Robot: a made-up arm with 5 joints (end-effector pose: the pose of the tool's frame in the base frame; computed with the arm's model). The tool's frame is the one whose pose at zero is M.
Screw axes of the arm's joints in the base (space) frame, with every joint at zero. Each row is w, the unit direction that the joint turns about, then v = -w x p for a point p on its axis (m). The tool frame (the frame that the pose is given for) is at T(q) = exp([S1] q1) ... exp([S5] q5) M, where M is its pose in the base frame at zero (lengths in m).
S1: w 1 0 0 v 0 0.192 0
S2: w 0 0 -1 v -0.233 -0.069 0
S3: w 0 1 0 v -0.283 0 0.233
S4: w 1 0 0 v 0 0.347 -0.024
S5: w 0 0 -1 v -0.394 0.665 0
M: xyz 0.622 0.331 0.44 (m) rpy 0 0 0 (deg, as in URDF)
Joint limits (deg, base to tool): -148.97..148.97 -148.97..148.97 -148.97..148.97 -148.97..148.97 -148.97..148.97
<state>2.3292 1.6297 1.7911 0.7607 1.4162</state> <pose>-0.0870 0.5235 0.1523 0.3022 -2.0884 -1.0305</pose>
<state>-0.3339 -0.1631 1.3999 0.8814 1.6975</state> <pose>0.7294 0.2653 -0.1142 -0.8663 1.3251 -2.0878</pose>
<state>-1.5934 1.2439 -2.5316 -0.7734 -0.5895</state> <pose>-0.0092 0.3932 -0.0795 1.5941 1.5359 -0.0482</pose>
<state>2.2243 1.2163 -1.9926 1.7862 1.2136</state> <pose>-0.5082 -0.3864 0.2949 -2.5600 0.4591 1.5575</pose>
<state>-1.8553 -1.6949 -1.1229 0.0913 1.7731</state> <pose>-0.3089 0.3573 -0.4286 -0.7515 0.1389 -0.2154</pose>
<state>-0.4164 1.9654 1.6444 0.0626 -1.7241</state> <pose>-0.1269 -0.3739 -0.1036 1.1681 -0.5047 -0.1226</pose>
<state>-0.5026 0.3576 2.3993 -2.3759 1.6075</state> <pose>-0.3815 -0.0824 0.2998 -1.4967 0.3953 0.7589</pose>
